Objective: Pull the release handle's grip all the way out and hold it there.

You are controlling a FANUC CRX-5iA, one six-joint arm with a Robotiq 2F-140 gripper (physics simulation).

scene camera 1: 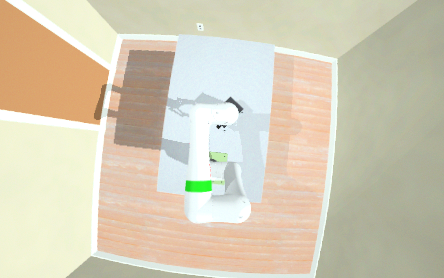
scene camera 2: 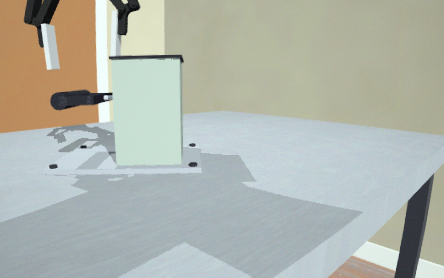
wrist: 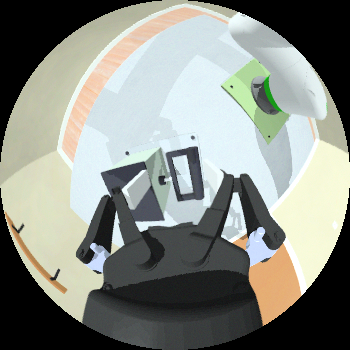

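Observation:
The release handle's dark, framed grip (scene camera 2: pixel 70 99) (wrist: pixel 197 175) stands out from the side of a pale green housing (scene camera 2: pixel 147 110) (wrist: pixel 159 182) with a dark top. A short light rod (scene camera 2: pixel 107 97) joins them. In scene camera 1, part of the housing's dark top (scene camera 1: pixel 234 105) shows beside the arm; the grip cannot be made out. My gripper (scene camera 1: pixel 221 127) (scene camera 2: pixel 84 50) (wrist: pixel 176 171) is open and empty. Its pads are above the grip's height, apart from it. In the wrist view one pad overlaps the housing's top and the other is beyond the grip's outer bar. One pad's lower end is hidden behind the housing in scene camera 2.
The housing stands on a pale base plate (scene camera 2: pixel 150 170) with dark bolts, on a light grey table (scene camera 1: pixel 220 60) (scene camera 2: pixel 310 150) (wrist: pixel 150 75). The white arm (scene camera 1: pixel 200 150) (wrist: pixel 295 70) reaches over the table from its green mounting plate (scene camera 1: pixel 218 157) (wrist: pixel 240 82). Walls surround the floor.

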